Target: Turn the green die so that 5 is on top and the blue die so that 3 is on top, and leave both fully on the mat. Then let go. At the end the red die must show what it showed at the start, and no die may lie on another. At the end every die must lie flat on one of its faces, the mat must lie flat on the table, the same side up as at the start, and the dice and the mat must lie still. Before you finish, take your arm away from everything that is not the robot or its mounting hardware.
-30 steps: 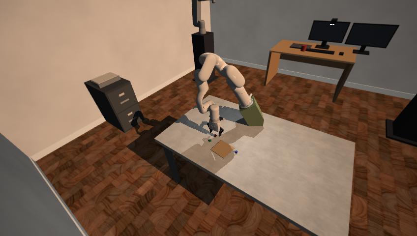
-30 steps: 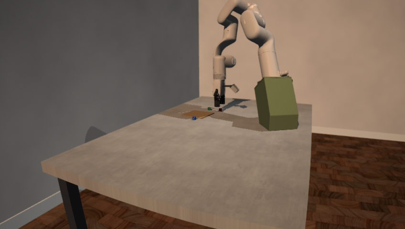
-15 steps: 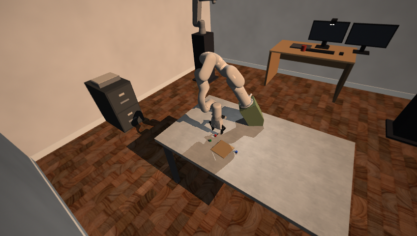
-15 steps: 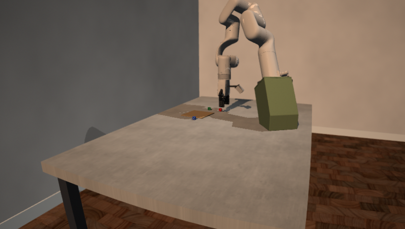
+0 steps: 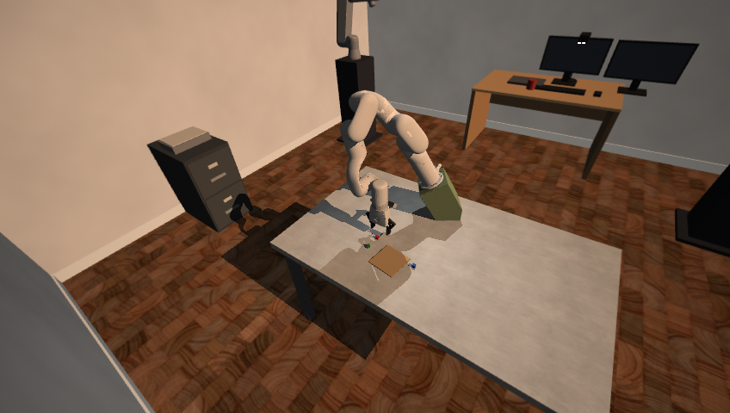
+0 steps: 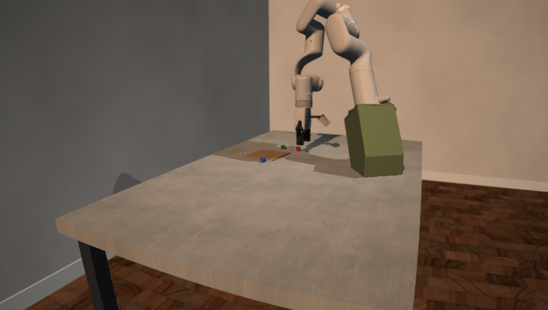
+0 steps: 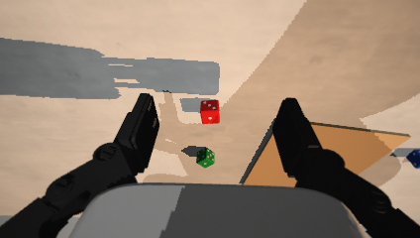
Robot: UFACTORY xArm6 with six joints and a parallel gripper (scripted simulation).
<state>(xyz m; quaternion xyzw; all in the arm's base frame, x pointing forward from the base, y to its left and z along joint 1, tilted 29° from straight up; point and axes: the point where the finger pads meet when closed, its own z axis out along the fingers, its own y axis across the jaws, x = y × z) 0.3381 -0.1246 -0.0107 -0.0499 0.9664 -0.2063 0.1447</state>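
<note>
Now: the red die 3 cm ahead of my hand and 4 cm below it. Round my hand: blue die (8 cm ahead, 24 cm to the left, 4 cm below); tan mat (11 cm ahead, 13 cm to the left, 4 cm below); green die (10 cm ahead, 4 cm below).
</note>
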